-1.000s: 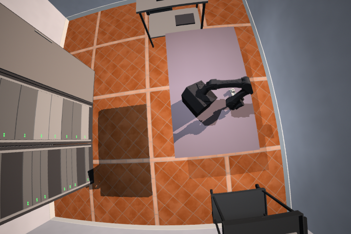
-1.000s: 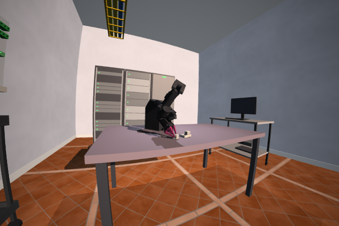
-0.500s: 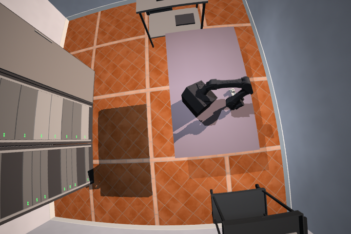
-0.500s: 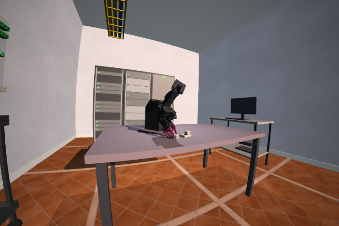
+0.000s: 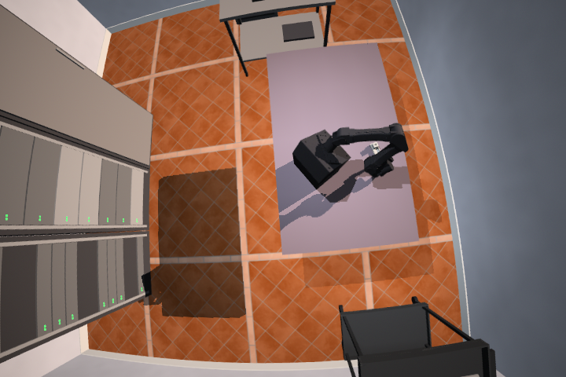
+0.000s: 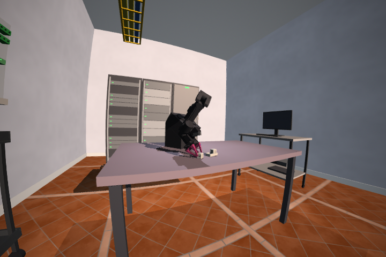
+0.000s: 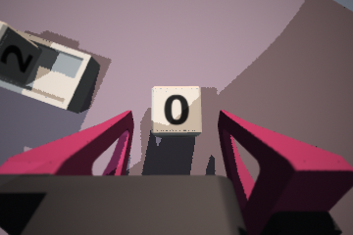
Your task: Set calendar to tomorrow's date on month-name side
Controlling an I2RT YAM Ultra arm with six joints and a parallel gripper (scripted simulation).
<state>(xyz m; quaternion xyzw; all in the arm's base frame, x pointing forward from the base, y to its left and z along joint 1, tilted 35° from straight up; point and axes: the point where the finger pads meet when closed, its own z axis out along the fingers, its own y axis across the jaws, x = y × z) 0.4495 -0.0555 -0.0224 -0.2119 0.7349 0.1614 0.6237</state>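
The cream digit cube lies 1 cm ahead of my hand. Round my hand: cream tray (11 cm to the left, 3 cm behind, 1 cm below).
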